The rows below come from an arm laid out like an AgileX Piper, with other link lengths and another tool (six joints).
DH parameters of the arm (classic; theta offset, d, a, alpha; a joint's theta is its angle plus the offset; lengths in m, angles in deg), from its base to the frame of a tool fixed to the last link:
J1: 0 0.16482 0 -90
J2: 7.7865 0 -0.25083 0
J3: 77.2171 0 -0.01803 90
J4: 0 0.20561 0 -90
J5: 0 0 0 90
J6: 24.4 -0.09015 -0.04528 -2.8
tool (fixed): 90 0.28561 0 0
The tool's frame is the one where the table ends.
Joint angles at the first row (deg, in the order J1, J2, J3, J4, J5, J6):
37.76 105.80 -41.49 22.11 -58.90 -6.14
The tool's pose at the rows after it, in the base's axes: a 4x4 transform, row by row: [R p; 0 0 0 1], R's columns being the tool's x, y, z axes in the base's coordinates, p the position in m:
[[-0.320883 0.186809 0.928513 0.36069], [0.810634 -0.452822 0.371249 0.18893], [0.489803 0.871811 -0.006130 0.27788], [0 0 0 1]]
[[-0.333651 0.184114 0.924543 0.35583], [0.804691 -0.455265 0.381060 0.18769], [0.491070 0.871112 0.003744 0.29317], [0 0 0 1]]
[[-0.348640 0.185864 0.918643 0.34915], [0.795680 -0.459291 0.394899 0.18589], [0.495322 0.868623 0.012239 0.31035], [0 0 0 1]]
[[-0.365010 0.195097 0.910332 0.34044], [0.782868 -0.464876 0.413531 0.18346], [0.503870 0.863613 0.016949 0.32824], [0 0 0 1]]
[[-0.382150 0.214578 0.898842 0.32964], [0.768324 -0.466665 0.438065 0.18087], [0.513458 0.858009 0.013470 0.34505], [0 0 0 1]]
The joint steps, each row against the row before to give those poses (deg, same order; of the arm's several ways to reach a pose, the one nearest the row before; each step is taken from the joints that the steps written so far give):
0.00 -2.71 0.00 0.04 2.07 -0.96
0.00 -3.56 0.00 0.06 2.88 -1.05
0.00 -4.28 0.00 0.05 3.71 -1.02
0.00 -4.88 0.00 0.04 4.59 -0.83
0.00 -5.32 -0.01 0.07 5.59 -0.82

